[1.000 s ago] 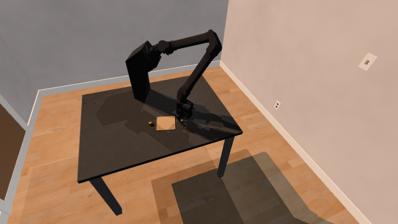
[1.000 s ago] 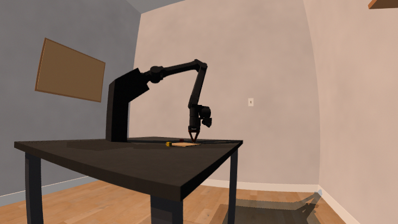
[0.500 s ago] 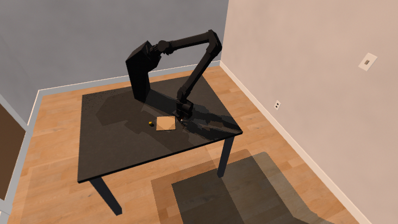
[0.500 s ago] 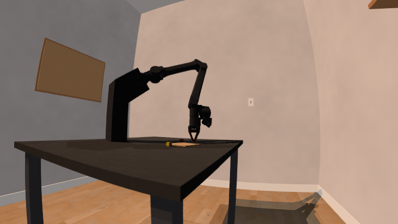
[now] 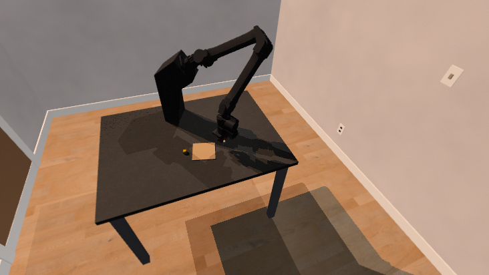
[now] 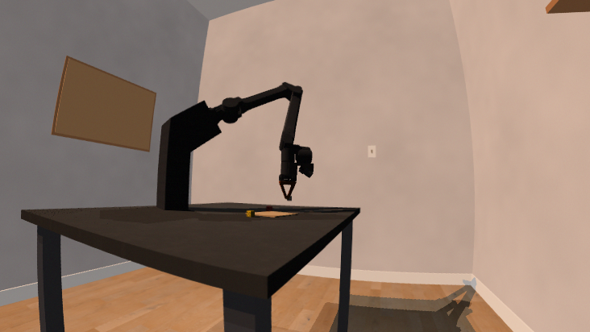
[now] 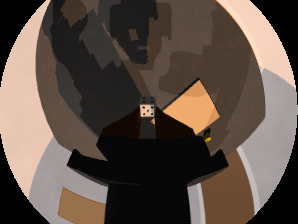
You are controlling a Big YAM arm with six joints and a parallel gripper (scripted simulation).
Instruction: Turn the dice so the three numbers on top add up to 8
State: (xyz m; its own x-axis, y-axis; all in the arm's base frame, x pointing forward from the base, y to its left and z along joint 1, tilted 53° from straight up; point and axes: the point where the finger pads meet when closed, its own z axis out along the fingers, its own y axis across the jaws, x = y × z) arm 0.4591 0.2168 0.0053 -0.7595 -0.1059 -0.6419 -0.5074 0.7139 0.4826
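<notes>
Right now my hand is 80 mm past the red die and 50 mm above it. Round my hand: yellow die 240 mm to the right, 50 mm below, 10 mm behind; tan mat 120 mm to the right, 60 mm below, 10 mm ahead; white die 10 mm ahead.
</notes>
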